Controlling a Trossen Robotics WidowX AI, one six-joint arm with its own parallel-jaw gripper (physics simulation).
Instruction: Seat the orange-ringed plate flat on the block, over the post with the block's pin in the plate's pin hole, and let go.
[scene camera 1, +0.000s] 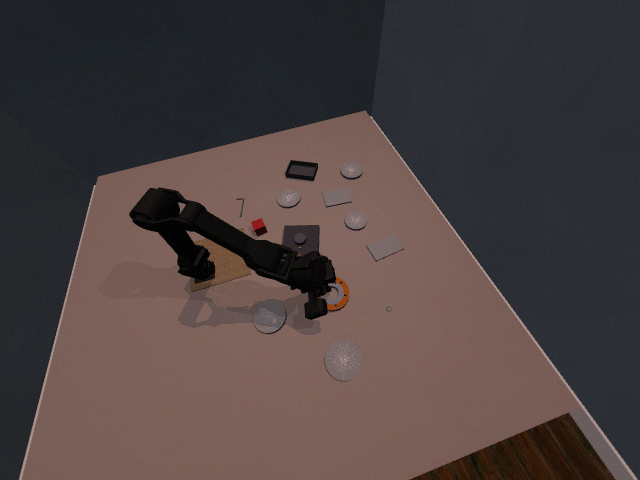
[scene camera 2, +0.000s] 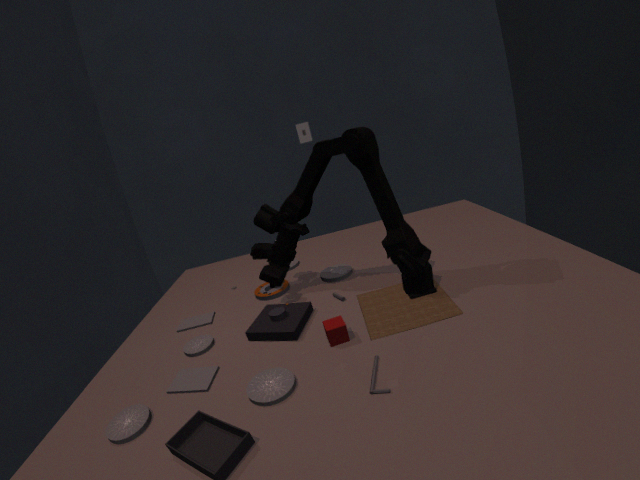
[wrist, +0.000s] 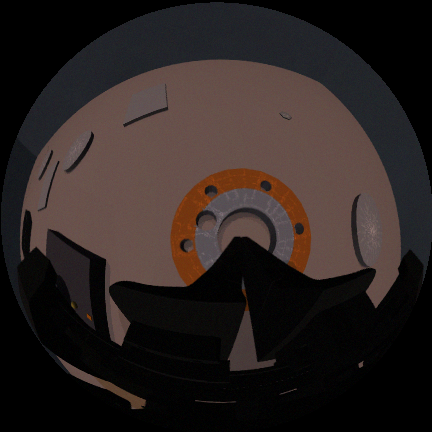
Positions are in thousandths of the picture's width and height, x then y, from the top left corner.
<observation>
My gripper (scene camera 2: 424, 599) is shut and holds nothing. Also in view: an orange-ringed plate (wrist: 547, 441). On the table rests a black tray (scene camera 2: 320, 918). Also in view: a dark block (scene camera 2: 410, 686).
My gripper is seen too in scene camera 1 (scene camera 1: 516, 605) and in the wrist view (wrist: 554, 561).
</observation>
